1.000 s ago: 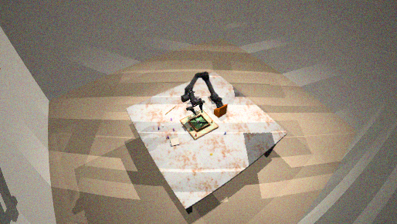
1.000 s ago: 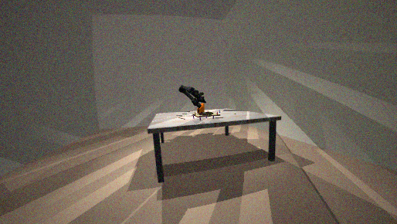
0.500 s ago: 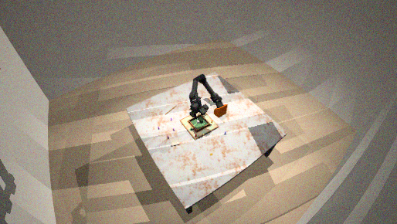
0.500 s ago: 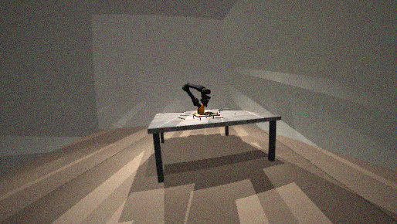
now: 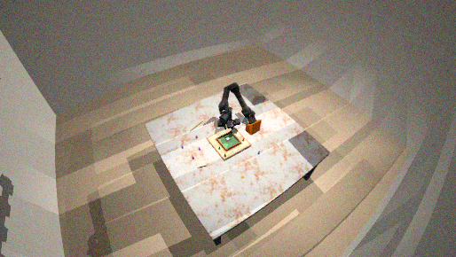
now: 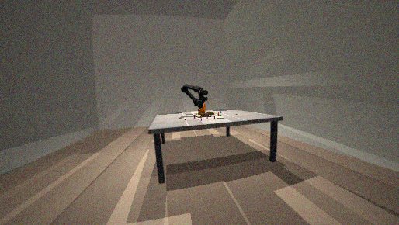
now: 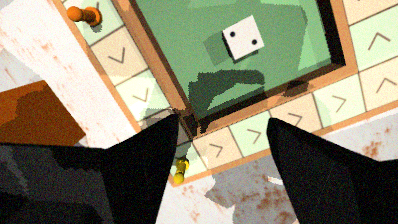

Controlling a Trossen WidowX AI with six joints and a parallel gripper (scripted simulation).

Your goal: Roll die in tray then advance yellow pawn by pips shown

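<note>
The yellow pawn is 8 cm behind my gripper tip, 7 cm below it and 6 cm to the right of it. From my gripper tip the other things lie so: orange pawn (12 cm to the left, 7 cm below, 7 cm behind); green tray (10 cm below, 4 cm to the left, 4 cm ahead); grey die (8 cm below, 4 cm ahead, 3 cm to the left).
</note>
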